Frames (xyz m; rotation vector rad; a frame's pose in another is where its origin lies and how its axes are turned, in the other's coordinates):
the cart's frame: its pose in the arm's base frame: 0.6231 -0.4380 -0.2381 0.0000 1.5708 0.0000
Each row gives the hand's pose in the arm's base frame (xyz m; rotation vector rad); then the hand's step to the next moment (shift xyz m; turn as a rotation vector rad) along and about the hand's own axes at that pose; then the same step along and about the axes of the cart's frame.
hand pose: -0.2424 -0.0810 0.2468 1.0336 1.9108 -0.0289
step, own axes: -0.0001 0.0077 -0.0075 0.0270 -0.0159 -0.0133
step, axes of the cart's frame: -0.0072 0.0080 -0.0002 0.0183 0.0126 -0.0258
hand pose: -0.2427 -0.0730 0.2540 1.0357 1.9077 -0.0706
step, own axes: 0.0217 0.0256 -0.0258 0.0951 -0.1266 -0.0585
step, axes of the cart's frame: -0.0072 0.0414 -0.0051 0.0823 0.0041 -0.1473
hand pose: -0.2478 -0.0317 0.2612 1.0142 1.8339 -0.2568
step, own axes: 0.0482 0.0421 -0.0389 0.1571 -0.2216 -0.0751
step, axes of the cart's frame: 0.0104 0.0741 -0.0025 0.1498 -0.0133 -0.2384
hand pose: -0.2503 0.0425 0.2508 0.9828 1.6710 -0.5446
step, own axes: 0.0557 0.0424 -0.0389 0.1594 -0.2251 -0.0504
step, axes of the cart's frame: 0.0346 0.0718 0.0081 0.1603 -0.0333 -0.2276
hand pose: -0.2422 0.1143 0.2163 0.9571 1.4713 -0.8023
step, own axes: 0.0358 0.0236 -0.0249 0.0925 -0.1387 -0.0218
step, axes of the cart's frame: 0.0317 0.0368 0.0097 0.0942 -0.0295 -0.1361
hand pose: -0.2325 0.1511 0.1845 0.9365 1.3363 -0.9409
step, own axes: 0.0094 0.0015 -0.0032 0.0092 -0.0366 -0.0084
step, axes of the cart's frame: 0.0094 0.0034 0.0004 0.0097 -0.0051 -0.0371
